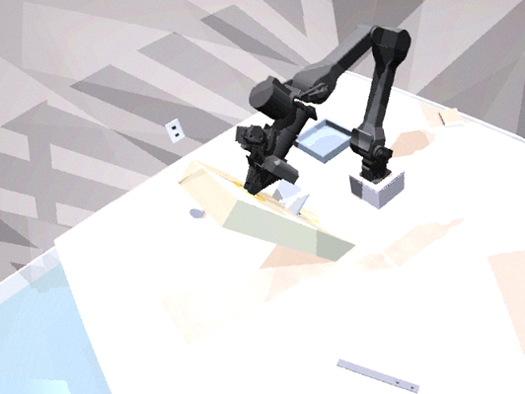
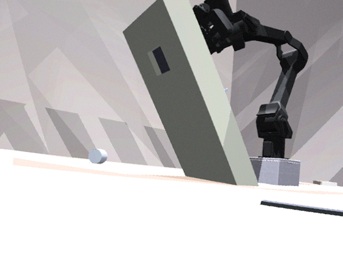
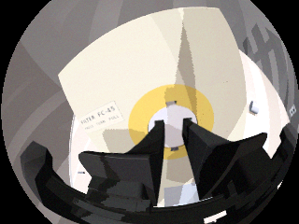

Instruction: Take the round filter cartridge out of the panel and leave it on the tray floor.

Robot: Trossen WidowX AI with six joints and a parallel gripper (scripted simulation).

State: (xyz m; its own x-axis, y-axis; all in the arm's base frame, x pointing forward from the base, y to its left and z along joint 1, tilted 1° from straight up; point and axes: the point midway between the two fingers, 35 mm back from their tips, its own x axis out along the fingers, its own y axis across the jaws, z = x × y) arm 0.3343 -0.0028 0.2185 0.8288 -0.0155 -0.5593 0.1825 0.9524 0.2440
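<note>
Right now my gripper tip is 10 mm short of the round filter cartridge and 10 mm above it. Also, from my gripper tip: service panel (40 mm behind, 80 mm below); then blue tray (430 mm behind, 280 mm to the right, 260 mm below); then grey hatch flap (90 mm behind, 90 mm below).
</note>
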